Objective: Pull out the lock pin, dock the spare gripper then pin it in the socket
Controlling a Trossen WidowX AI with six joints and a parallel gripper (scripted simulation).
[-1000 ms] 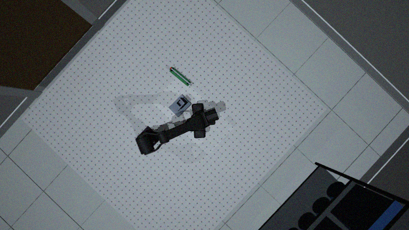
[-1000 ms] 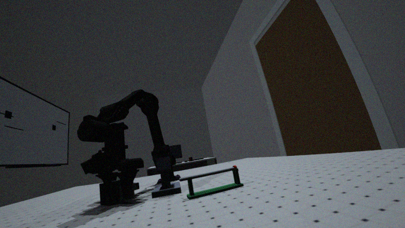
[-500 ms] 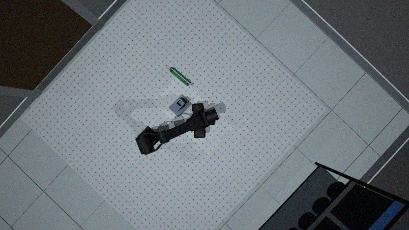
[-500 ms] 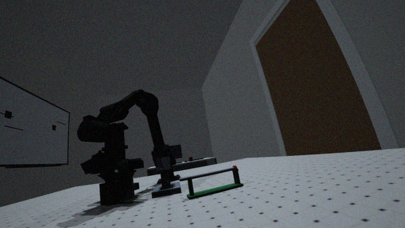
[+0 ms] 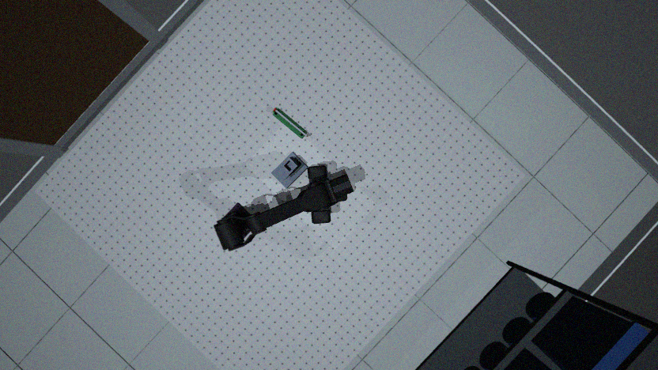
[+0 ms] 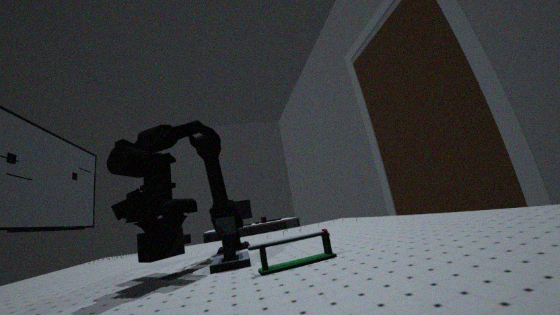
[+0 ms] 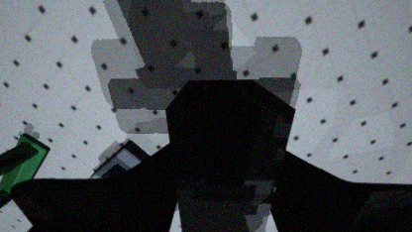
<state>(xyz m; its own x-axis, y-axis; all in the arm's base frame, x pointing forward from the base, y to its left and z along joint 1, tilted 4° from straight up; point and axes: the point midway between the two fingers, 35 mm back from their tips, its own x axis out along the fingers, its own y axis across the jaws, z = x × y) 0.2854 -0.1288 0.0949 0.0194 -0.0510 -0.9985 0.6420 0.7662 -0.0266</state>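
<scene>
The grey mount is 1 cm behind my gripper tip and 14 cm to the left of it. Also, from my gripper tip: spare gripper: 1 cm behind, 1 cm to the left, 2 cm above; then green rack: 10 cm ahead, 26 cm to the left, 3 cm below.
</scene>
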